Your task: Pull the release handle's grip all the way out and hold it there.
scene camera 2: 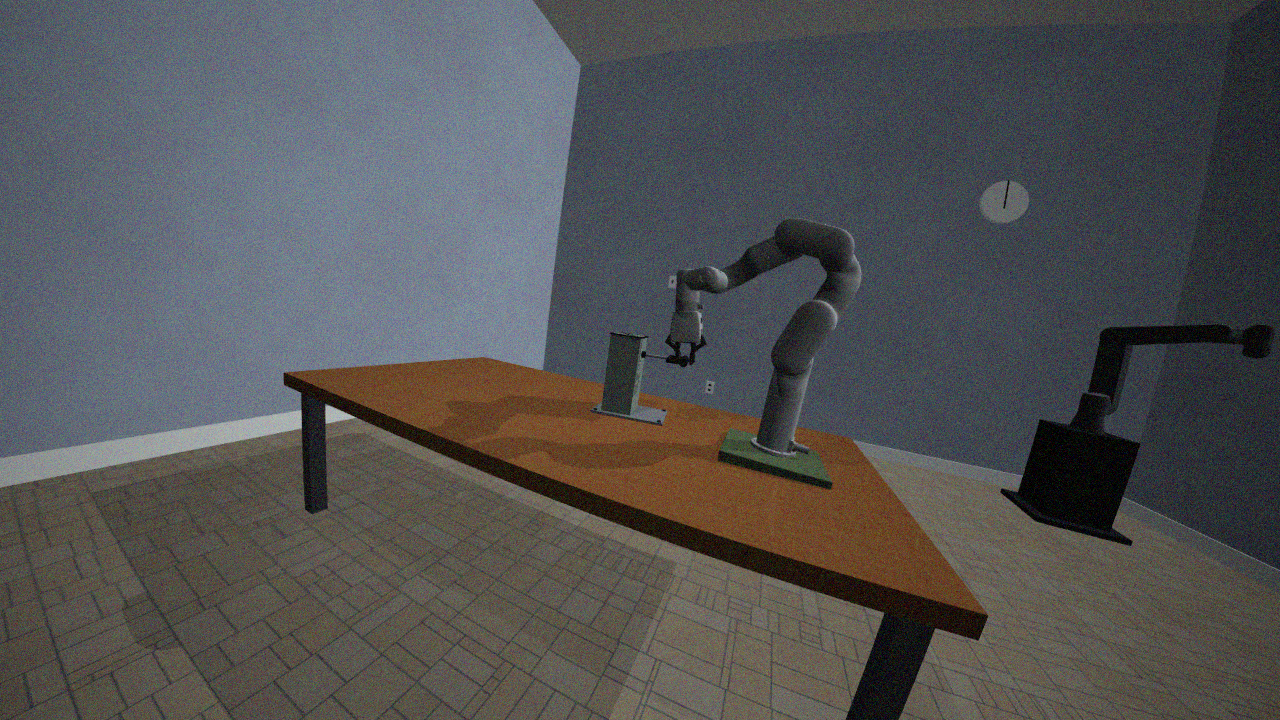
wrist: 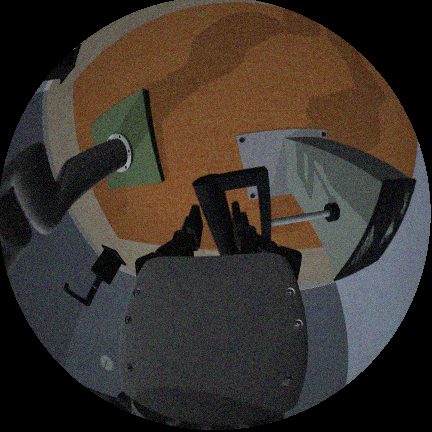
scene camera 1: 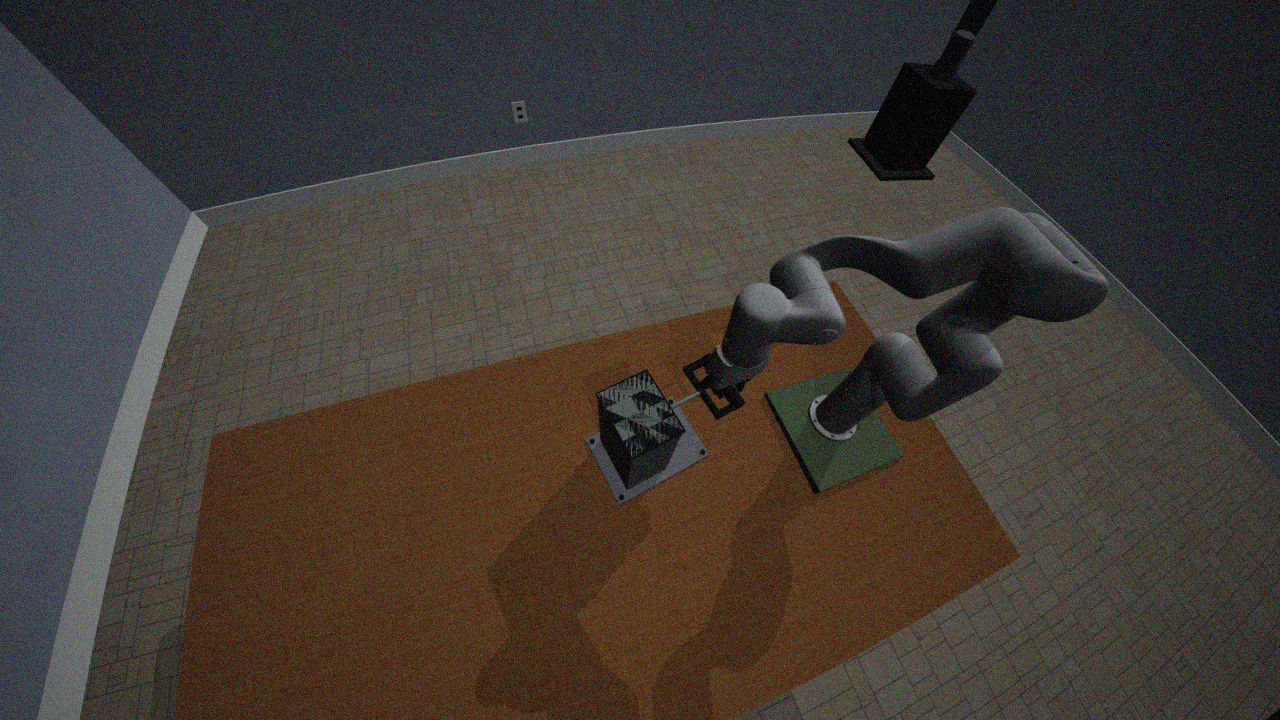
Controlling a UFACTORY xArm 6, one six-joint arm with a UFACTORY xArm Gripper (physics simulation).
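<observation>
The release handle's grip (scene camera 1: 729, 409) (scene camera 2: 678, 361) (wrist: 215, 220) is a black rectangular loop. A thin grey rod (scene camera 1: 687, 397) (scene camera 2: 656, 358) (wrist: 300, 218) joins it to the side of an upright box (scene camera 1: 657, 461) (scene camera 2: 622, 371) (wrist: 345, 185); a long stretch of rod shows between them. My gripper (scene camera 2: 686, 356) (wrist: 215, 213) is shut on the grip's outer bar, with one finger inside the loop and the other on its far side from the box. In scene camera 1 the wrist largely hides the fingers.
The box stands on a grey bolted plate (scene camera 1: 689, 454) (scene camera 2: 651, 415) (wrist: 257, 150) on the orange-brown table (scene camera 1: 358, 537) (scene camera 2: 501, 394) (wrist: 280, 90). My arm's green base (scene camera 1: 859, 461) (scene camera 2: 769, 461) (wrist: 137, 165) is on the side away from the box. A black robot (scene camera 1: 917, 116) (scene camera 2: 1078, 470) (wrist: 106, 265) stands beyond the table.
</observation>
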